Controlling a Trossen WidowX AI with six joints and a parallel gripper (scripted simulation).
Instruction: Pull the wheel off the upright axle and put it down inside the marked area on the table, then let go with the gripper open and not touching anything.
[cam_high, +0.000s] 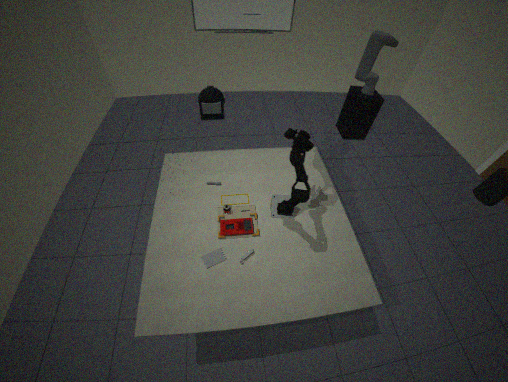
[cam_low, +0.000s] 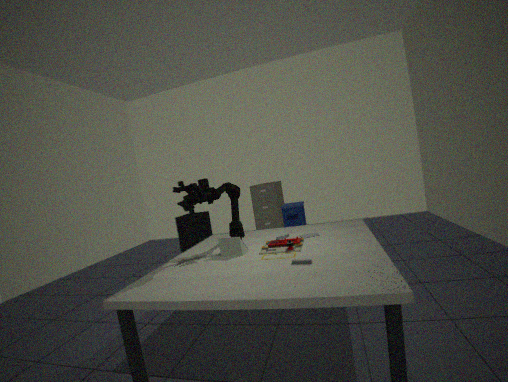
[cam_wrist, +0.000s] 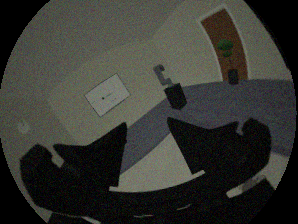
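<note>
Right now my gripper tip is 48 cm short of the grey wheel, 36 cm above it and 32 cm to the right of it. Round my gripper tip: thin grey piece 58 cm ahead, 39 cm below, 8 cm to the left; then upright axle 47 cm ahead, 36 cm below, 32 cm to the left.
</note>
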